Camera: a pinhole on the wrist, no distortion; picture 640 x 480 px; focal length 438.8 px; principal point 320.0 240.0 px. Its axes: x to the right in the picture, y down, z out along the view. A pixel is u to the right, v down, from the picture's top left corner.
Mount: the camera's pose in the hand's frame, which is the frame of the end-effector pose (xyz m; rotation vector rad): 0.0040 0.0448 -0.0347 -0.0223 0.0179 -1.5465
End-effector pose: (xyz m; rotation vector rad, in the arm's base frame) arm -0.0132 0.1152 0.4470 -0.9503 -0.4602 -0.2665
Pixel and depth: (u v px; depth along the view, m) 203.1 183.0 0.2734
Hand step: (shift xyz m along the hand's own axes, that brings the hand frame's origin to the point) -0.0262 0.1176 0.2393
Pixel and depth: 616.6 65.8 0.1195
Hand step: -0.0384 -0.0367 0.0862
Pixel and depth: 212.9 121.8 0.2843
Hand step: -0.0669 0.1132 0.2513
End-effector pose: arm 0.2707 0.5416 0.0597 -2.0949 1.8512 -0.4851
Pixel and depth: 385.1 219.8 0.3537
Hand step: -0.0019 -0.0069 0.3194
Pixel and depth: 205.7 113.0 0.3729
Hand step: -0.0967 0.1405 0.3406
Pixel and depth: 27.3 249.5 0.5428
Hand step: 0.0209 0.4087 0.5067
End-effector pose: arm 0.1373 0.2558 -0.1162 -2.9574 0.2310 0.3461
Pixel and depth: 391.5 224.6 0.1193
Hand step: 0.0033 0.0256 0.0847
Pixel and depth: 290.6 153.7 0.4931
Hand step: -0.0811 0.0770 0.4606
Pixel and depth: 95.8 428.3 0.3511
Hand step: 0.1592 0.2289 0.3120
